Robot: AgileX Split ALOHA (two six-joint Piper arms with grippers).
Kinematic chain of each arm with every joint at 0, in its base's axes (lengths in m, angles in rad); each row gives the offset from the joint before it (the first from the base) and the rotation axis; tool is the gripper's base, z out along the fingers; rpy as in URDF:
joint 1: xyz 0 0 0.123 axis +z
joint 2: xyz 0 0 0 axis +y
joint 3: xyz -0.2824 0 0.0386 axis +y
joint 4: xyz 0.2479 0 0.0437 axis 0.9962 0 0.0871
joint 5: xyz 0 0 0 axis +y
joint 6: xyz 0.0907 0 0.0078 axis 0.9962 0 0.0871
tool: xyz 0 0 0 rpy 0 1.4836 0
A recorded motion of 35 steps. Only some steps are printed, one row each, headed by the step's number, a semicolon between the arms.
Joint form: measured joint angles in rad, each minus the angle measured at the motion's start. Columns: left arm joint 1, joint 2, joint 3, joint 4, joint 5, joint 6; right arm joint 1, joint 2, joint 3, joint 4, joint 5, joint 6.
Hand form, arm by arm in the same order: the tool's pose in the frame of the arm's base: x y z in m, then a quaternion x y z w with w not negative. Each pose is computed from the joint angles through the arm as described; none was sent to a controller.
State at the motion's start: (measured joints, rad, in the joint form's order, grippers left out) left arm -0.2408 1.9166 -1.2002 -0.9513 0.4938 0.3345; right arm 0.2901 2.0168 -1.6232 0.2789 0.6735 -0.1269
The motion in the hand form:
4: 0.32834 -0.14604 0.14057 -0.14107 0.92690 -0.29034 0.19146; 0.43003 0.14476 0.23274 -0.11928 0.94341 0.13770 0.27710
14: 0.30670 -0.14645 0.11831 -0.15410 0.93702 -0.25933 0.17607; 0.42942 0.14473 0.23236 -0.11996 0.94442 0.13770 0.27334
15: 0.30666 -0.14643 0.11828 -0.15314 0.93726 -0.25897 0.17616; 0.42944 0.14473 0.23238 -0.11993 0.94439 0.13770 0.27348
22: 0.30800 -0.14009 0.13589 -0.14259 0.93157 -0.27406 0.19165; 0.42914 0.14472 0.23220 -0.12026 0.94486 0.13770 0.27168
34: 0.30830 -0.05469 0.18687 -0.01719 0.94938 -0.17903 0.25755; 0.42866 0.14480 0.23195 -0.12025 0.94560 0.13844 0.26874
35: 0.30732 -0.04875 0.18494 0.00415 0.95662 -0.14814 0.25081; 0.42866 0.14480 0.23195 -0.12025 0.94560 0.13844 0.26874
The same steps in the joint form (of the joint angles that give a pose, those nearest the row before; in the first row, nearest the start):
4: -0.0984 -0.0409 0.2471 -0.3568 -0.1657 0.2112; 0.0000 0.0000 0.0000 0.0000 0.0020 0.0000
14: -0.1373 -0.0346 0.3395 -0.4480 -0.2374 0.2775; 0.0000 0.0000 0.0000 0.0000 0.0099 0.0000
15: -0.1374 -0.0346 0.3395 -0.4459 -0.2374 0.2776; 0.0000 0.0000 0.0000 0.0000 0.0096 0.0000
22: -0.1108 -0.0871 0.3395 -0.4170 -0.2059 0.2776; 0.0000 0.0000 0.0000 0.0000 0.0134 0.0000
34: 0.1481 -0.2810 0.3398 0.1731 -0.0776 0.1842; 0.0000 0.0000 0.0000 0.0018 0.0194 0.0000
35: 0.1550 -0.2810 0.3372 0.3091 -0.0753 0.1191; 0.0000 0.0000 0.0000 0.0018 0.0194 0.0000

